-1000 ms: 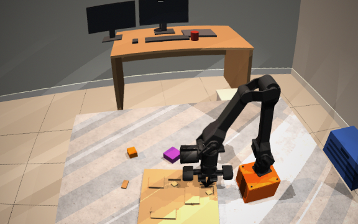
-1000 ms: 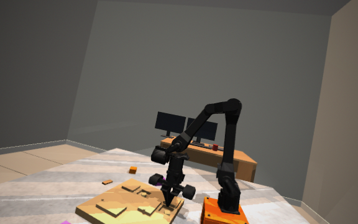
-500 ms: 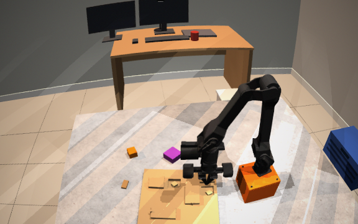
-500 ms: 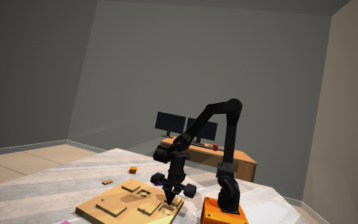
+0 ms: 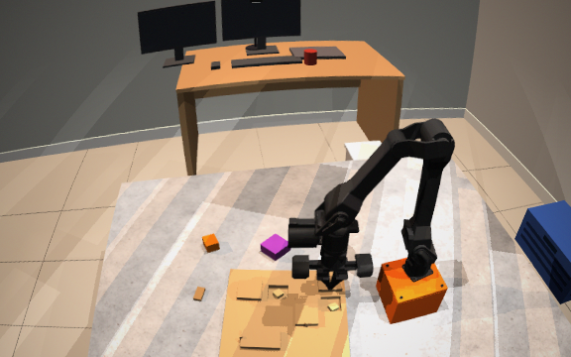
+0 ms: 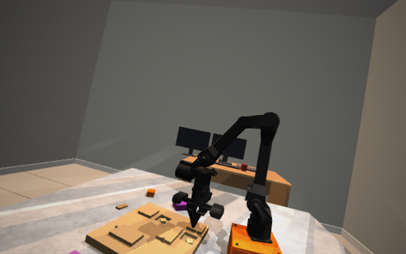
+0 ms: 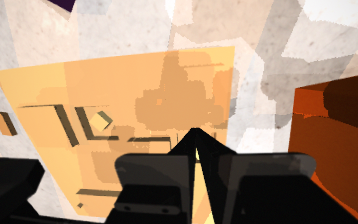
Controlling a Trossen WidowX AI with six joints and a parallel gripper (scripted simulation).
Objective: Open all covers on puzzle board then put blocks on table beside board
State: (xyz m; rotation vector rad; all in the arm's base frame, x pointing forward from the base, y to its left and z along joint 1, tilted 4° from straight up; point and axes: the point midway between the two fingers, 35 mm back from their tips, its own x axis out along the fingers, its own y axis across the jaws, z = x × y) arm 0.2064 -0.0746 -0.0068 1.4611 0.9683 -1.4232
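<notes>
The tan puzzle board lies 11 cm ahead of my gripper tip, 2 cm to the left of it and 2 cm below it. Also, from my gripper tip: flat brown piece: 31 cm ahead, 11 cm to the right, 4 cm below.
</notes>
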